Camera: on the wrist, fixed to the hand. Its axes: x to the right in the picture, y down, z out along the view.
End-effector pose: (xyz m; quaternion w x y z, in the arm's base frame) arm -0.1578 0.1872 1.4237 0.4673 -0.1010 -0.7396 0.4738
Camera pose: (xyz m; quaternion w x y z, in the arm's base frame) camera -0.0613 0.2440 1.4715 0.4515 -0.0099 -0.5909 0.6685
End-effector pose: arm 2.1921 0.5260 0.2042 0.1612 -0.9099 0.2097 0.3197
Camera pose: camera 2.2760 0.5049 0.2898 0.3744 -0.8262 0.3253 0.2672
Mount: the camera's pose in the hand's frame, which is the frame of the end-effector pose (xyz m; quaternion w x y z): 0.0097 -0.0362 -0.1158 0.9657 0.2554 -0.0050 0.0461
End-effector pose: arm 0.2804 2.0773 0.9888 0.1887 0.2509 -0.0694 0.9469
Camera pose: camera 0.2348 2.1399 0.8949 0.0742 0.2920 0.1623 0.9396
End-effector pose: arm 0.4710 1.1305 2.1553 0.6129 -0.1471 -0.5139 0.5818
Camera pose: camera 0.5821 1.1771 2.1383 0.6001 -0.0063 -0.3440 0.7221
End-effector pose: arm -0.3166 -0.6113 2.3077 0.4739 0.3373 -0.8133 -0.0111
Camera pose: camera -0.2101 -0.6097 2.3666 0.3680 0.4092 -0.8062 0.2172
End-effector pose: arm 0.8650 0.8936 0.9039 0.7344 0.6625 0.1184 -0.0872
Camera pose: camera 0.8572 1.0051 0.8557 0.5447 0.8324 0.0579 -0.0839
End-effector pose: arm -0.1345 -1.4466 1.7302 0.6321 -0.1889 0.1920 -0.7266
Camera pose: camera -0.2263 -1.4470 1.6503 0.6931 -0.0158 0.0054 -0.7206
